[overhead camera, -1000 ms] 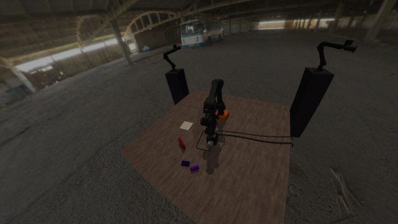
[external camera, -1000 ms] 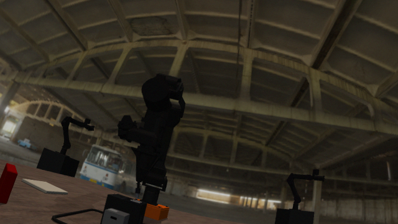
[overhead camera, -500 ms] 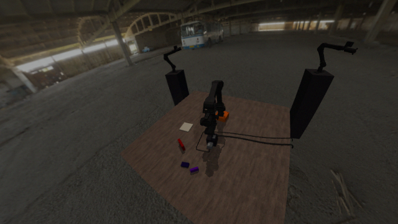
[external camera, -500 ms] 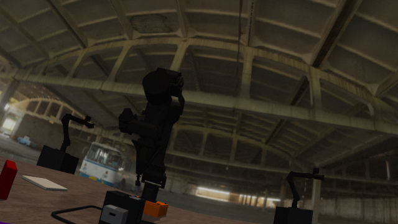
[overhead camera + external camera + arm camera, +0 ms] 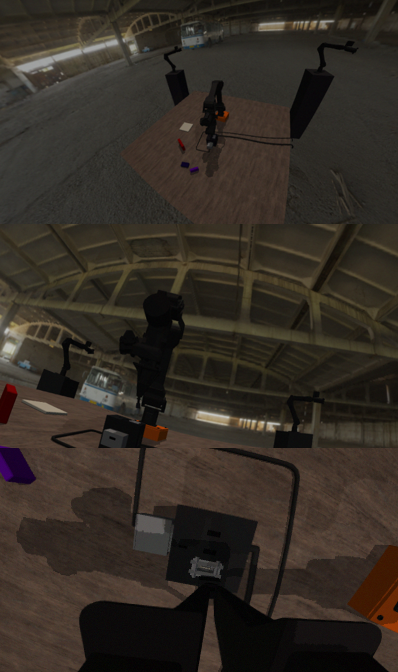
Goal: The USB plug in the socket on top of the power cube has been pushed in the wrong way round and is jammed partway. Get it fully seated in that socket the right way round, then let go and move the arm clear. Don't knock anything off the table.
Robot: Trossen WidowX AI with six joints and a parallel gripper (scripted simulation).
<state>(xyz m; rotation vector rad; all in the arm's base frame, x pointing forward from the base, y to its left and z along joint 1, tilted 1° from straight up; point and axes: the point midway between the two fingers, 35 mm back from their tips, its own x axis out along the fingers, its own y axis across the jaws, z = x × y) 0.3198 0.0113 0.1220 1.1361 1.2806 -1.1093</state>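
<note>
My gripper tip is 1 cm to the right of the silver USB socket and 7 cm above it. Also, from my gripper tip: blue block (26 cm ahead, 15 cm to the right, 13 cm below); red block (11 cm ahead, 25 cm to the right, 11 cm below); white pad (11 cm behind, 32 cm to the right, 13 cm below).
</note>
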